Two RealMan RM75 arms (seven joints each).
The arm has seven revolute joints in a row. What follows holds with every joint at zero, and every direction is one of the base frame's.
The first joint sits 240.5 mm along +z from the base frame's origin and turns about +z.
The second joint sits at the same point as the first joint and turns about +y.
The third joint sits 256 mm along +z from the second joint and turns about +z.
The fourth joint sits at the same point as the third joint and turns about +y.
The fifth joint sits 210 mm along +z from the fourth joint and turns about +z.
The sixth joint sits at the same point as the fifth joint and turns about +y.
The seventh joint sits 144 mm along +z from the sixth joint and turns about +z.
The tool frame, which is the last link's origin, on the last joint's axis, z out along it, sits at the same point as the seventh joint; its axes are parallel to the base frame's.
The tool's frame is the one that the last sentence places.
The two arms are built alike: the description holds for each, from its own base.
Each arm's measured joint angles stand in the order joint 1, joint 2, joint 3, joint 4, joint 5, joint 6, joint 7.
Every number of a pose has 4 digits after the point. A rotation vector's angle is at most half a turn.
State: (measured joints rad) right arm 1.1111 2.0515 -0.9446 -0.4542 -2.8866 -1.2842 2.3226; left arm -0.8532 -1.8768 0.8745 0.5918 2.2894 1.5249 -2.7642
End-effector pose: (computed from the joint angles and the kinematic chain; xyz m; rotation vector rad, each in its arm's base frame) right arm 0.1944 0.4203 -0.0395 -2.6180 0.9623 -0.6994; left arm -0.2185 0.4053 0.0399 -2.2502 -2.0262 -0.1291
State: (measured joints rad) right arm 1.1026 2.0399 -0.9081 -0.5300 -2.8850 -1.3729 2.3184; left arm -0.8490 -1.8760 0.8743 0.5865 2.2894 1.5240 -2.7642
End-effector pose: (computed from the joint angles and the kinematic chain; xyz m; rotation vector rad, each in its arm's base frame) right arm 0.1866 0.4225 -0.0231 -2.6304 0.9888 -0.6677; left arm -0.2211 0.4040 0.0395 -2.2430 -2.0364 -0.1275
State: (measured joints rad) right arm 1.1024 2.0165 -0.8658 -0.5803 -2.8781 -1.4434 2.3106; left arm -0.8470 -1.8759 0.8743 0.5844 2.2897 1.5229 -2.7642
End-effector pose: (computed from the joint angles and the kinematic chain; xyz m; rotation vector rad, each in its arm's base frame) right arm 0.1804 0.4265 -0.0046 -2.6364 1.0147 -0.6257; left arm -0.2222 0.4034 0.0392 -2.2393 -2.0404 -0.1268
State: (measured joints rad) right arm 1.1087 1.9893 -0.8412 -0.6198 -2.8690 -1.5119 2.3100; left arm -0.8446 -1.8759 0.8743 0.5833 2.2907 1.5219 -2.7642
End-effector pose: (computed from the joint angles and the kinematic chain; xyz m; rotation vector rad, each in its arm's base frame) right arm 0.1734 0.4298 0.0138 -2.6413 1.0315 -0.6037; left arm -0.2235 0.4028 0.0391 -2.2355 -2.0436 -0.1254
